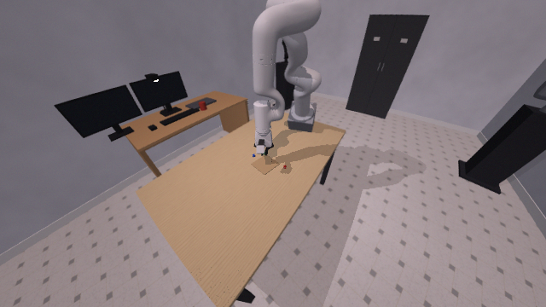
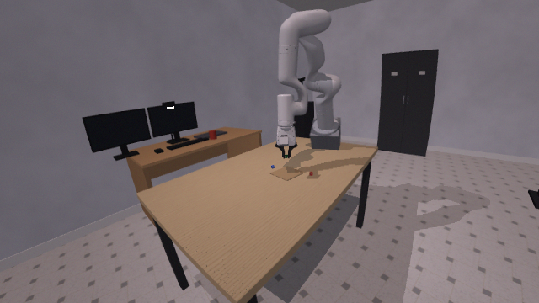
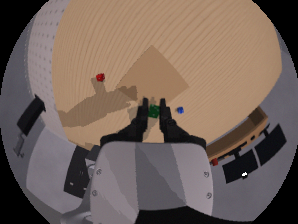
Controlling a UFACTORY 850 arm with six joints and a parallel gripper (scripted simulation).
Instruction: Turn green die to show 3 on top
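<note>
The green die is 1 cm to the right of my hand, 1 cm below it and 1 cm behind it. The rest, counted from my hand: red die (11 cm to the left, 11 cm below, 8 cm behind); tan mat (12 cm below, 1 cm to the right, 1 cm behind); blue die (13 cm to the right, 11 cm below).
</note>
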